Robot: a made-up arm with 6 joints.
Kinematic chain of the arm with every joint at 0, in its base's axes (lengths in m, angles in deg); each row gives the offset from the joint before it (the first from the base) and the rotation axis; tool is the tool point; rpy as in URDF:
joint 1: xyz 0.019 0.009 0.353 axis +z
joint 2: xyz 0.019 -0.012 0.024 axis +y
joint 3: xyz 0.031 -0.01 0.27 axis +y
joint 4: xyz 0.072 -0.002 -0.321 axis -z
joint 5: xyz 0 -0.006 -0.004 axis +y
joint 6: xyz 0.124 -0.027 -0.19 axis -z
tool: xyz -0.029 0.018 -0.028 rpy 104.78 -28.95 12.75
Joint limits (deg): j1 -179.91..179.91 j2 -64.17..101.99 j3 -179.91..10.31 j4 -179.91..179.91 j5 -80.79..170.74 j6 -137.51..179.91
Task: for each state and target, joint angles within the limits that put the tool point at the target. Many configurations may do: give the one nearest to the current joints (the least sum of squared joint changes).
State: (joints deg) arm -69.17 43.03 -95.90 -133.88 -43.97 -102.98
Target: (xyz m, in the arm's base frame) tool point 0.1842 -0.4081 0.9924
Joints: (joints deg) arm -89.10 2.54 -132.39 -121.17 -18.29 -100.40
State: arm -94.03 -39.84 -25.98 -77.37 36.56 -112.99
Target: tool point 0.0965 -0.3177 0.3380
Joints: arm -88.51 -64.06 7.05 -89.65 5.34 -105.09
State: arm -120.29 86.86 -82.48 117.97 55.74 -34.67
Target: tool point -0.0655 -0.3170 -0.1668
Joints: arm -122.75 85.97 -78.48 116.84 55.09 -34.83
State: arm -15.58 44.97 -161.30 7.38 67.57 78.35
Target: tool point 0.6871 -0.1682 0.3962
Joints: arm -15.21 49.07 -141.60 7.21 94.40 74.59
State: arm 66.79 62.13 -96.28 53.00 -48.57 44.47
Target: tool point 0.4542 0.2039 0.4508
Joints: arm 56.90 31.85 -71.38 89.23 -80.79 48.70
